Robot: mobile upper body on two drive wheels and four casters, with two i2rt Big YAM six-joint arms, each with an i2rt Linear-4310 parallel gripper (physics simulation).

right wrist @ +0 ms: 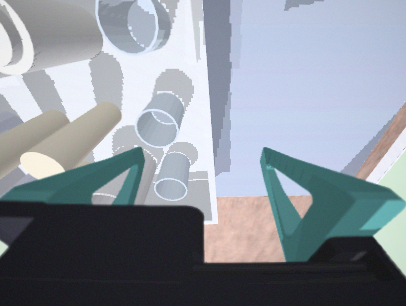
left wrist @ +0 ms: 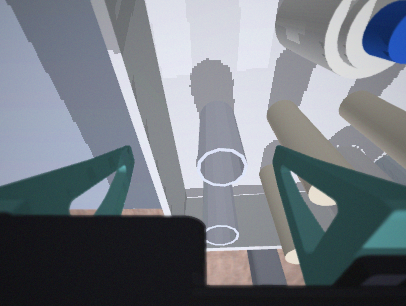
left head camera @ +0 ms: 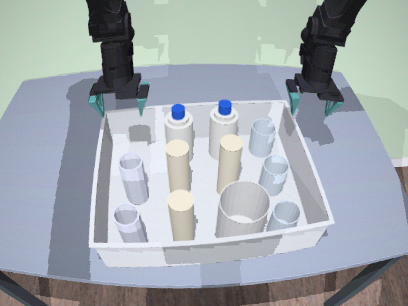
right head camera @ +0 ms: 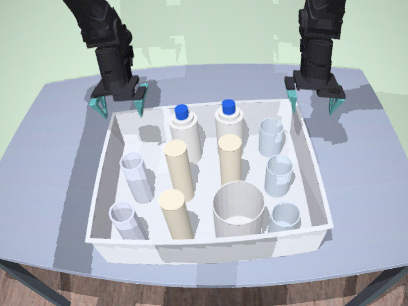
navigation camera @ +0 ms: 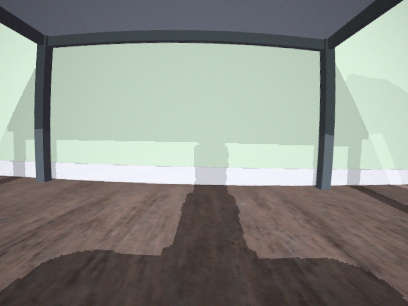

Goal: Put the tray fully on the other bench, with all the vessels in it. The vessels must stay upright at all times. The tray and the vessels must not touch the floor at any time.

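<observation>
The white tray stands on the grey-blue bench. In it stand upright two blue-capped bottles, three beige cylinders, a large beaker, three pale-blue glasses and two lilac tubes. My left gripper is open, its fingers on either side of the tray's left wall line, near the back corner. My right gripper is open near the back right corner, fingers either side of the right wall line. Exact fingertip height is unclear.
A pale green wall rises behind the bench. Dark bench legs stand on the wooden floor. The other bench does not show in these views.
</observation>
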